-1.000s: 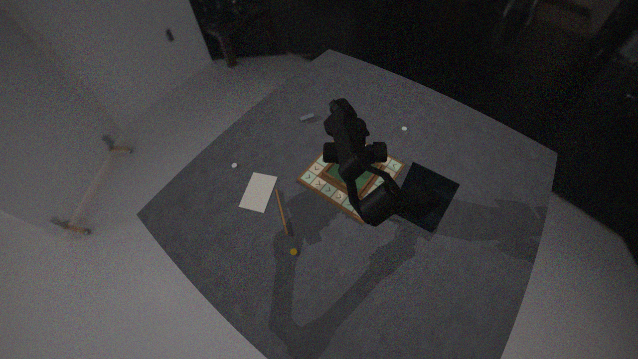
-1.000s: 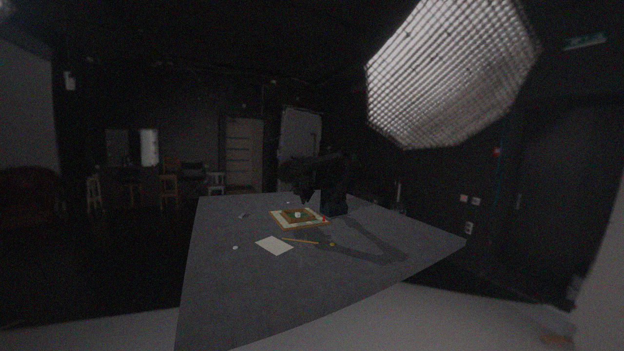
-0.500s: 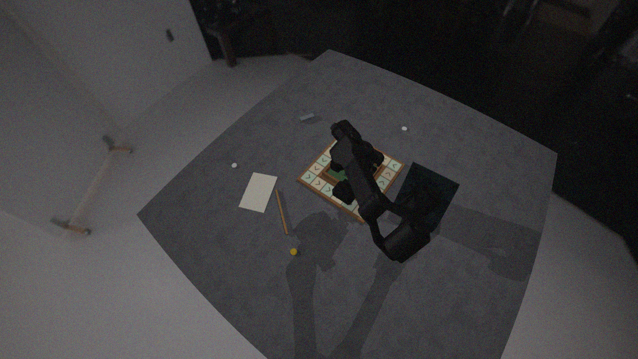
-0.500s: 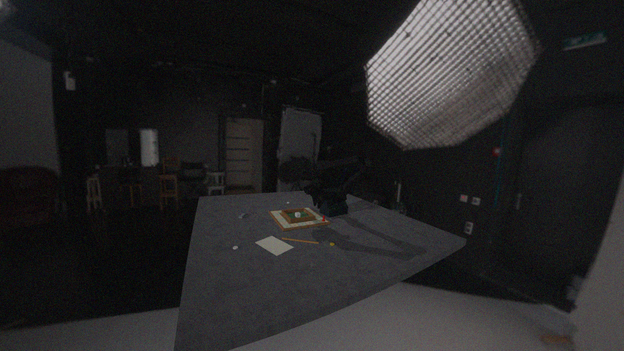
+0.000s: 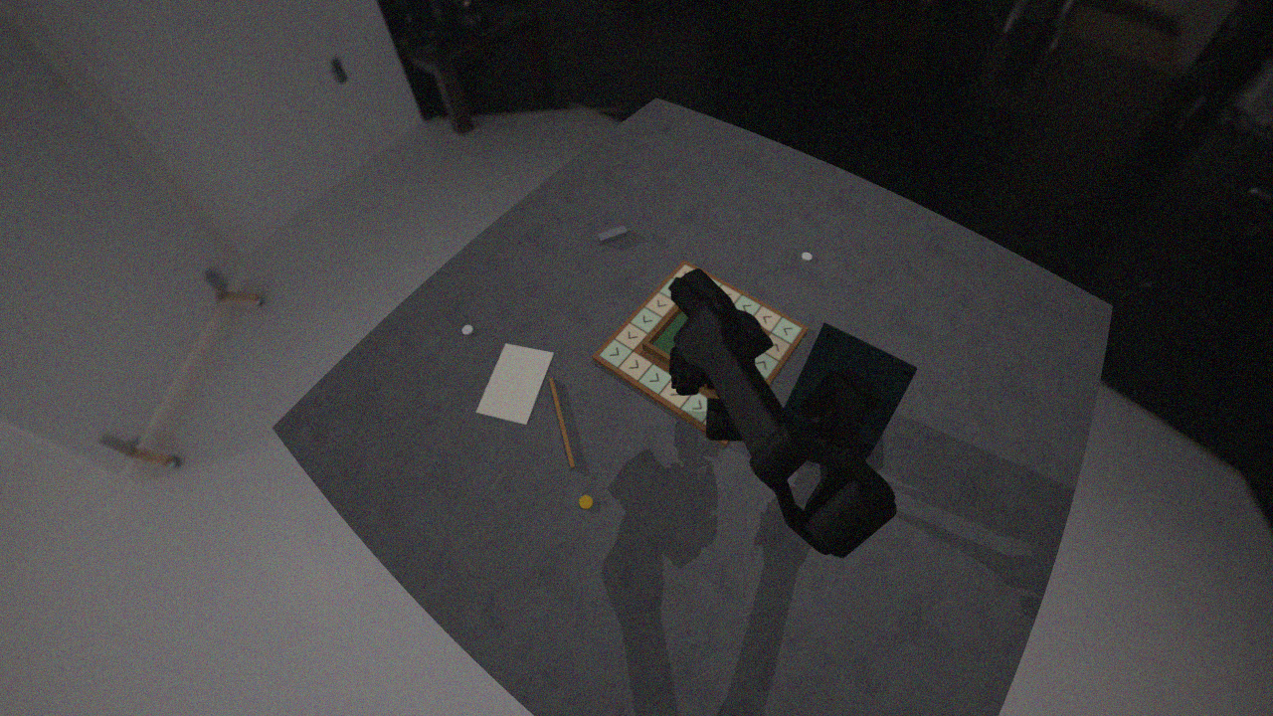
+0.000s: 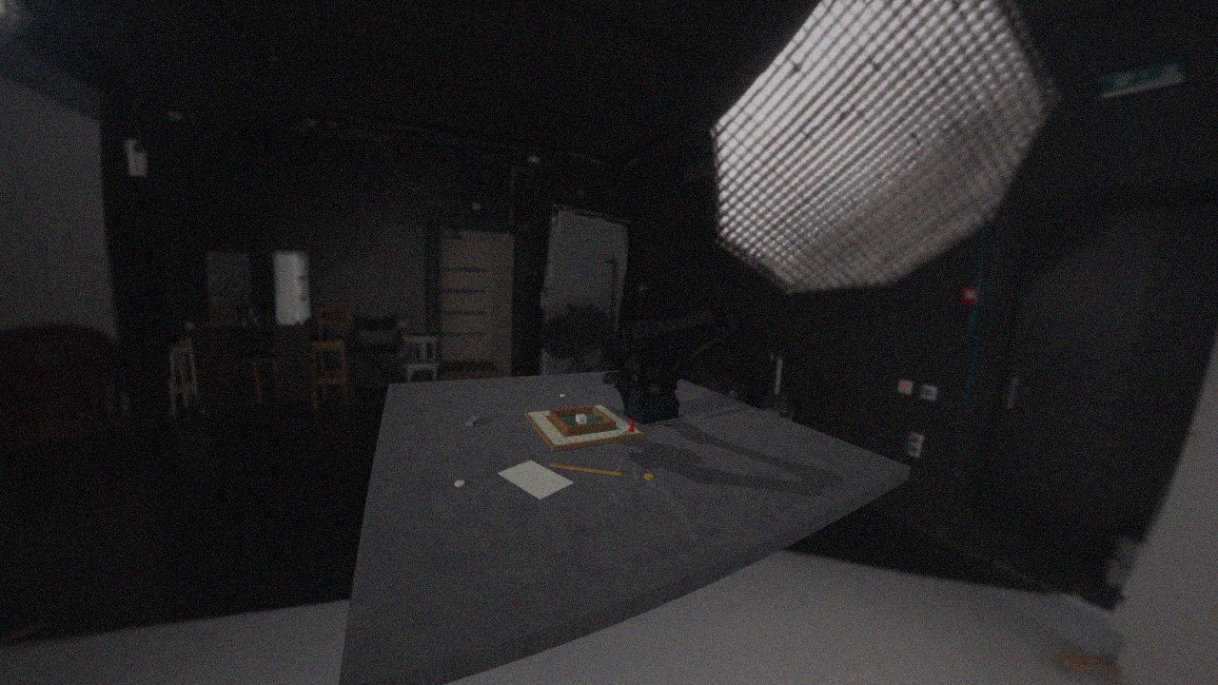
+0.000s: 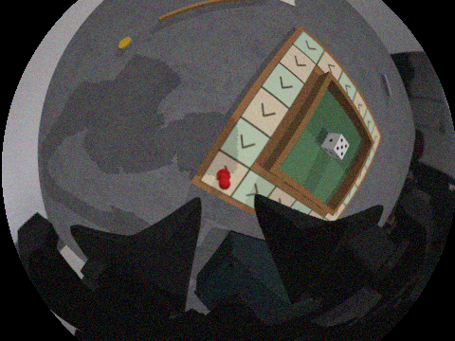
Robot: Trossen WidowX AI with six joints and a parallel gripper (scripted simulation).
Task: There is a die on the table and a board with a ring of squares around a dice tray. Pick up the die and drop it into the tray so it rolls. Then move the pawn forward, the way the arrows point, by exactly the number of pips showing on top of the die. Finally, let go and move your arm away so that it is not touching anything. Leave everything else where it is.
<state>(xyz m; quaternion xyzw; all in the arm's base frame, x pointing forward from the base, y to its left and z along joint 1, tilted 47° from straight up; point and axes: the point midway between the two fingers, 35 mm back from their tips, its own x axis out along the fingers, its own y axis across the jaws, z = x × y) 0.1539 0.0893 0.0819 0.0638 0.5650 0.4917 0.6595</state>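
Right now the red pawn is 50 mm below my gripper tip. Round my gripper tip: white die (120 mm ahead, 100 mm to the right, 50 mm below); then pencil (210 mm ahead, 160 mm to the left, 70 mm below); then yellow disc (90 mm ahead, 240 mm to the left, 80 mm below).
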